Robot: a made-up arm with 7 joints.
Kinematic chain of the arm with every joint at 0, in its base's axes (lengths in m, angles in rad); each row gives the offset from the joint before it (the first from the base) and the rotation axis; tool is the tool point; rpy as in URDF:
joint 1: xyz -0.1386 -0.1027 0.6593 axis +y
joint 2: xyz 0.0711 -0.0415 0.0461 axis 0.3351 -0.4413 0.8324
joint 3: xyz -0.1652 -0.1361 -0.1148 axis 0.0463 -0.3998 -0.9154
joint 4: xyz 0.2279 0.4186 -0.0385 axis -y
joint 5: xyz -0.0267 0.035 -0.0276 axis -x
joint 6: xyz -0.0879 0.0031 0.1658 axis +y
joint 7: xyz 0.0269 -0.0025 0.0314 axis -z
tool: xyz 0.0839 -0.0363 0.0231 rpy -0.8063 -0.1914 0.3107
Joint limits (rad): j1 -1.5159..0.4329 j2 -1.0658..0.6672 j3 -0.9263..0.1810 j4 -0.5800..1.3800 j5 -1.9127..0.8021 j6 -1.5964..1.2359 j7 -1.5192..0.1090
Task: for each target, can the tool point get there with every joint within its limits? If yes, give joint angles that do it. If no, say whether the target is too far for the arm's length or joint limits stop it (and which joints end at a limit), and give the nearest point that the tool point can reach.
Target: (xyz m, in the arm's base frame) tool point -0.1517 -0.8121 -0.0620
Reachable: no: joint limits stop it (at a limit: joint 2, joint 3, joint 6) | nearest point -0.1483 -0.2949 0.1261 | short by 0.550 m
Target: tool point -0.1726 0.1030 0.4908
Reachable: yes | joints -0.9262 -0.2190 -0.2163 1.0421 -0.6414 -0.8358 -1.3895
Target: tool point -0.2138 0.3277 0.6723
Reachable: yes | joints -1.0970 -0.1105 -0.5035 -0.2785 0.1992 -0.4964 -0.6124
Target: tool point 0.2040 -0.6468 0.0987
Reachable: no: joint limits stop it (at a limit: joint 1, joint 2, joint 3, joint 6) | nearest point 0.1162 -0.2948 0.1950 | short by 0.375 m
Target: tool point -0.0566 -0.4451 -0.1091
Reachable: no: joint limits stop it (at a limit: joint 2, joint 3, joint 6) | nearest point -0.0726 -0.2465 0.0409 | short by 0.249 m
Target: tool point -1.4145 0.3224 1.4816
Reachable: no: too far | nearest point -0.7110 0.1184 0.8894 | short by 0.942 m
